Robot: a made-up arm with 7 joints.
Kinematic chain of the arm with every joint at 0, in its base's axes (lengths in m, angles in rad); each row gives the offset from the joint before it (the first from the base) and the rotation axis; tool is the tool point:
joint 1: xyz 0 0 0.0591 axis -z
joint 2: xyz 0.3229 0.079 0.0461 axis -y
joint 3: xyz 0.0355 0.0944 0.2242 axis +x
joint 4: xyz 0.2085 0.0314 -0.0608 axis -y
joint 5: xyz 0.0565 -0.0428 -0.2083 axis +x
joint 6: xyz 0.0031 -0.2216 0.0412 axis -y
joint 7: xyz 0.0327 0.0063 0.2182 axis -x
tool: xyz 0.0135 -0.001 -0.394
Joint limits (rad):
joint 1: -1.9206..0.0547
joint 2: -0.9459..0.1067
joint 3: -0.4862..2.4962
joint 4: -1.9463..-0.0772
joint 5: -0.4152..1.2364
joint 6: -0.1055..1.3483
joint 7: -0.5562..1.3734
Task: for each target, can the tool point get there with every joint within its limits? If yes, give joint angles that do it. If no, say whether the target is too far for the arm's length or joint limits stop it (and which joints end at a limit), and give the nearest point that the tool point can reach.
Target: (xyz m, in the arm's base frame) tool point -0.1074 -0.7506 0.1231
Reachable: no: joint limits stop it (at a limit: joint 1, joint 2, joint 3, joint 6, joint 7) | nearest point 0.0659 -0.4938 0.0828 | short by 0.312 m
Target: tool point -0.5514 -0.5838 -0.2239
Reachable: no: joint limits stop it (at a limit: joint 1, joint 2, joint 5, joint 6, joint 7) | nearest point -0.5099 -0.2895 -0.1617 | short by 0.304 m
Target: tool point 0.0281 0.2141 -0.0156
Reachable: yes | joints -0.3676 -0.7308 1.1049 -1.5594 0.1746 0.4635 0.5084
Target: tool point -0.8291 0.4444 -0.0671
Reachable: yes | joints -1.6250 -0.6575 1.7945 -0.2865 0.5689 0.3628 0.6893
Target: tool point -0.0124 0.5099 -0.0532
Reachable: yes | joints -0.7423 -0.2454 0.9552 -0.9812 0.1557 0.3626 -0.0627
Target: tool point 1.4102 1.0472 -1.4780
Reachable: no: too far | nearest point 0.6981 0.5303 -0.4264 | short by 1.371 m
